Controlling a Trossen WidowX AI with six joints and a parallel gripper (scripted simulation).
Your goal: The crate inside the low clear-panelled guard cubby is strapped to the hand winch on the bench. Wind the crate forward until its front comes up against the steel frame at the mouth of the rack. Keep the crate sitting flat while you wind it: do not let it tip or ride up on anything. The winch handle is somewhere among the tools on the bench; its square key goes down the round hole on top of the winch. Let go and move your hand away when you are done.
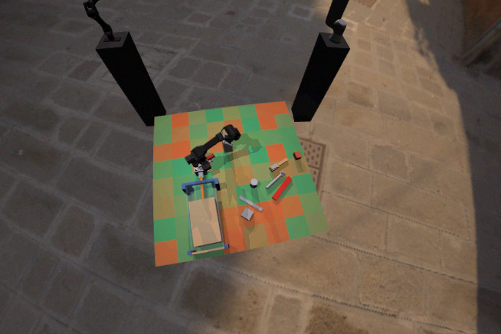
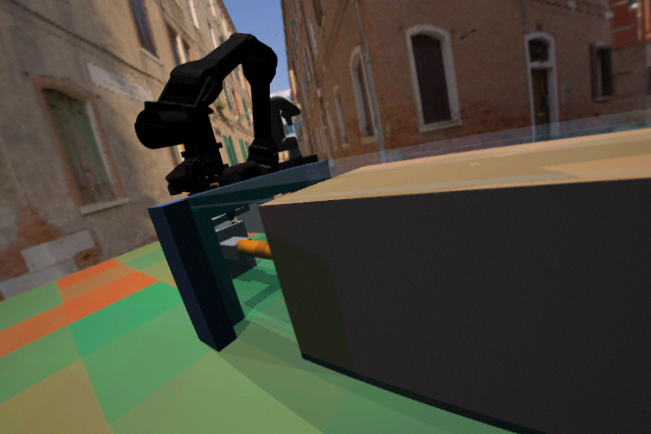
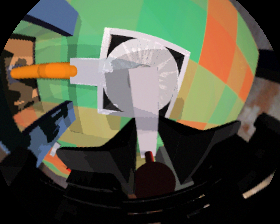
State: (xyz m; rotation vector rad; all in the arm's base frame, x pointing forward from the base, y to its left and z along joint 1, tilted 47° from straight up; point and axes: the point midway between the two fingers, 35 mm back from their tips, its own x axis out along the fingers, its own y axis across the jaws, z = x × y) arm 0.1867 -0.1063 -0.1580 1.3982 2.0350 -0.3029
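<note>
Right now the grey winch handle is 1 cm behind my gripper tip, 1 cm to the left of it and 2 cm above it. Also, from my gripper tip: red knob: 2 cm behind, 5 cm to the left, 5 cm above; then grey winch: 5 cm to the right, 6 cm below; then round puck: 17 cm ahead, 37 cm to the left, 6 cm below.
</note>
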